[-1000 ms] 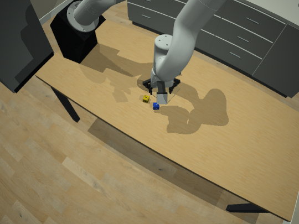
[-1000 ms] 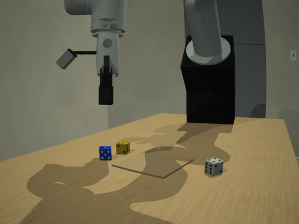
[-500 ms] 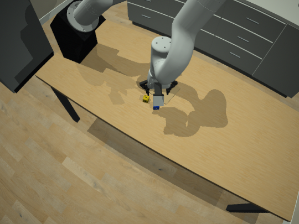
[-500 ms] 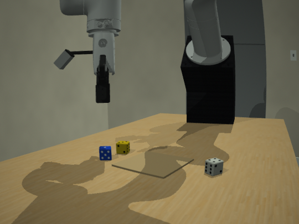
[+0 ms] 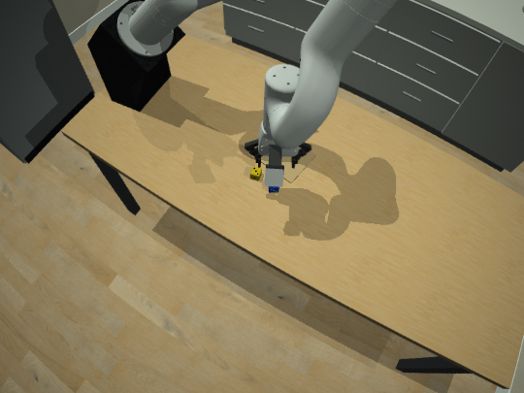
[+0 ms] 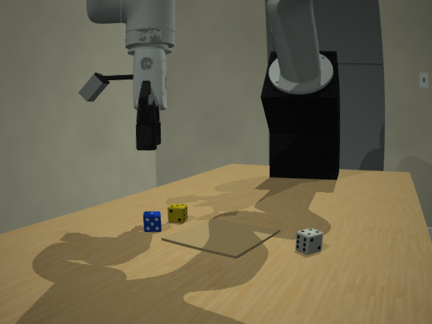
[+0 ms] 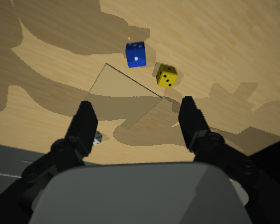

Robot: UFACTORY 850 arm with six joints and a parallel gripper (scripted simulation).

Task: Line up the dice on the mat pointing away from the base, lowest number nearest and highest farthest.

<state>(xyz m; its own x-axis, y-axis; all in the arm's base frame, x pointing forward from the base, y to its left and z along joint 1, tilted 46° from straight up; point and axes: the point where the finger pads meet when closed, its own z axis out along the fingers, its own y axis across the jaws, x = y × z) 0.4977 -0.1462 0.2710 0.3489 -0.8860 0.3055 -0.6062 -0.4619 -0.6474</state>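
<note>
Now: the blue die 14 cm below my hand. From my hand the other things lie so: white die: 27 cm to the left, 14 cm below; then tan mat: 2 cm behind, 12 cm to the left, 15 cm below; then yellow die: 7 cm behind, 1 cm to the left, 14 cm below.
</note>
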